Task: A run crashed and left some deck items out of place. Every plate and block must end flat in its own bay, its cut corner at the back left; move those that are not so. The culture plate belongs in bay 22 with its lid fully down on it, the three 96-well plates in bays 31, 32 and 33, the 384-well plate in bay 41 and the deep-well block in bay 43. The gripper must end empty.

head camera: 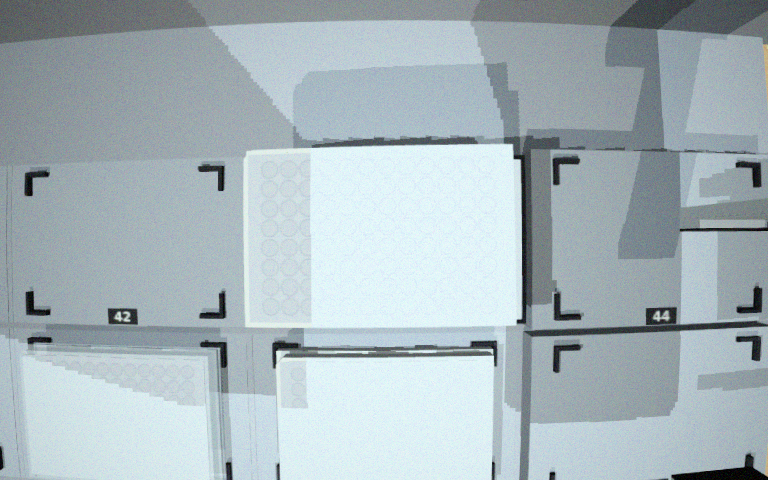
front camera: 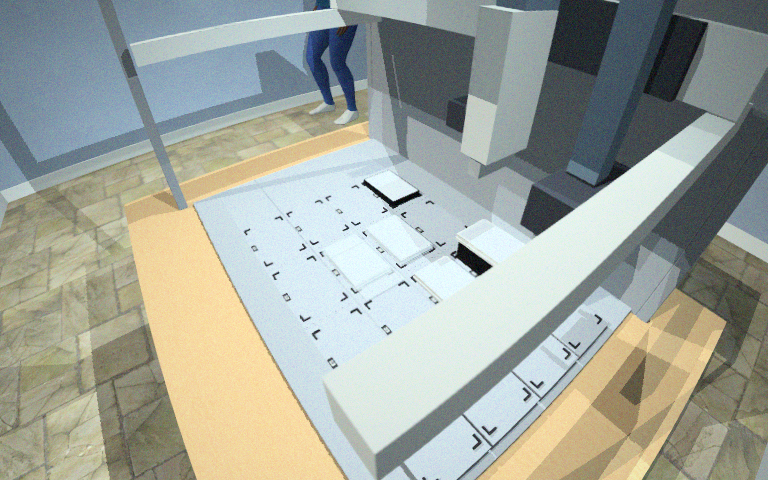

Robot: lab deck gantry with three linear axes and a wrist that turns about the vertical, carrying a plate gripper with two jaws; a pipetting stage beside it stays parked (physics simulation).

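Places are measured from the robot's base along level axes (x ahead, y left, z up), in centimetres.
Pixels of known places: gripper, fingertip midpoint: [head camera: 719, 353]; robot's base, link origin: [front camera: 245, 232].
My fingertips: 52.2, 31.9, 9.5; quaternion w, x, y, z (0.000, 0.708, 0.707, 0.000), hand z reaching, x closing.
For each thing: its top centre in the pictures, then the offset to it from my fingertips, as dx, dy, dz.
- deep-well block, top centre: [head camera: 378, 236] [front camera: 495, 240] -13.2, +4.7, -3.5
- 96-well plate, top centre: [head camera: 112, 420] [front camera: 398, 235] -29.4, -6.2, -8.1
- black-sided plate, top centre: [front camera: 390, 184] -45.8, +4.5, -8.1
- culture plate, top centre: [front camera: 366, 265] -25.7, -16.9, -7.3
The deep-well block [front camera: 491, 241] [head camera: 379, 234], pale on top, stands in bay 43; its cut corner is unclear. A 96-well plate [front camera: 400, 237] [head camera: 116, 430] lies in bay 32, another [front camera: 444, 277] [head camera: 385, 418] in bay 33. A third does not show. The black-sided plate [front camera: 390, 186] at bay 41 appears to be the 384-well one. The culture plate [front camera: 356, 260] lies around bay 22; a pale band beside it may be its lid or light. My gripper's dark body [front camera: 552, 203] is up at the right, beyond the block; the front beam hides its jaws.
A thick pale beam [front camera: 509, 271] crosses the front view and hides part of the deck. The parked pipetting stage [front camera: 498, 96] hangs behind the bays. An unidentified black shape [head camera: 719, 475] is at the head view's lower right edge. A person's legs [front camera: 334, 67] show behind the bench.
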